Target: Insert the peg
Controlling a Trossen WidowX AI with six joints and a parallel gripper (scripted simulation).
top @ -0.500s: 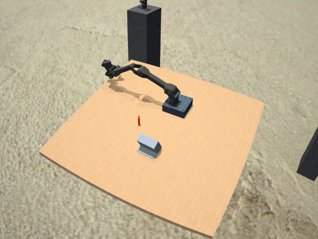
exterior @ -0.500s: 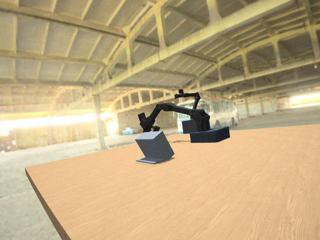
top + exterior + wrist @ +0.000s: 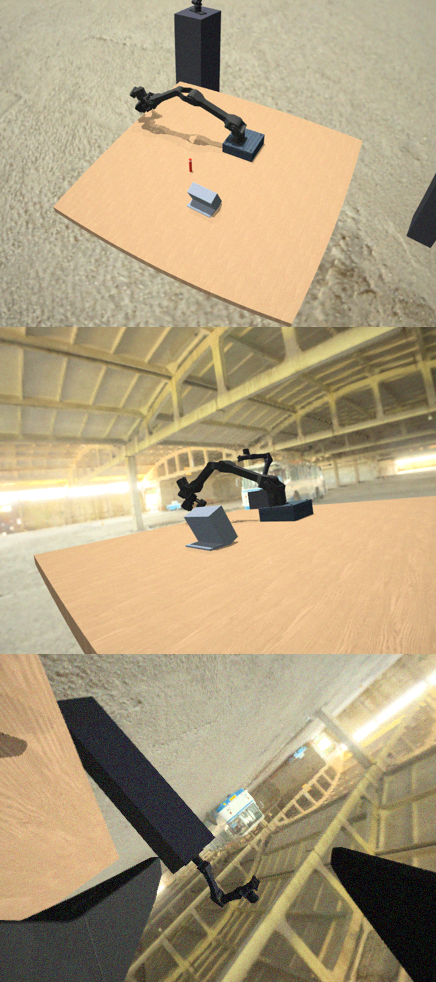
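The red peg lies 57 cm to the left of my gripper tip, 26 cm ahead of it and 6 cm below it. From my gripper tip the other things lie so: sloped panel: 76 cm to the left, 40 cm ahead, 6 cm below.
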